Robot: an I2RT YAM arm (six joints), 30 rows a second.
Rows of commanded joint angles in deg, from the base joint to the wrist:
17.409 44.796 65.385 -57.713 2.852 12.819
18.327 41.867 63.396 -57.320 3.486 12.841
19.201 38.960 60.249 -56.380 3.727 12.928
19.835 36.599 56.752 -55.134 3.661 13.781
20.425 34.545 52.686 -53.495 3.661 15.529
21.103 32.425 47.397 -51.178 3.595 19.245
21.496 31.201 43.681 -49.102 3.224 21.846
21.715 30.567 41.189 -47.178 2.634 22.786
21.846 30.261 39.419 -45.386 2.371 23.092
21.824 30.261 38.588 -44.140 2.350 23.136
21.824 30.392 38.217 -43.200 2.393 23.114
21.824 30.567 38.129 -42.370 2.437 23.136
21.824 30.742 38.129 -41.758 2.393 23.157
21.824 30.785 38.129 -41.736 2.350 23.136
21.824 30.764 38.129 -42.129 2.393 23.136
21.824 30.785 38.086 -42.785 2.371 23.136
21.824 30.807 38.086 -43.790 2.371 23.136
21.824 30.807 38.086 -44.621 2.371 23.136
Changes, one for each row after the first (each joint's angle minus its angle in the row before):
0.918 -2.929 -1.989 0.393 0.634 0.022
0.874 -2.907 -3.147 0.940 0.241 0.087
0.634 -2.361 -3.497 1.246 -0.066 0.853
0.590 -2.054 -4.066 1.639 0.000 1.748
0.678 -2.120 -5.289 2.317 -0.066 3.716
0.393 -1.224 -3.716 2.076 -0.371 2.601
0.219 -0.634 -2.492 1.924 -0.590 0.940
0.131 -0.306 -1.770 1.792 -0.263 0.306
-0.022 0.000 -0.831 1.246 -0.021 0.044
0.000 0.131 -0.371 0.940 0.043 -0.022
0.000 0.175 -0.088 0.830 0.044 0.022
0.000 0.175 0.000 0.612 -0.044 0.021
0.000 0.043 0.000 0.022 -0.043 -0.021
0.000 -0.021 0.000 -0.393 0.043 0.000
0.000 0.021 -0.043 -0.656 -0.022 0.000
0.000 0.022 0.000 -1.005 0.000 0.000
0.000 0.000 0.000 -0.831 0.000 0.000

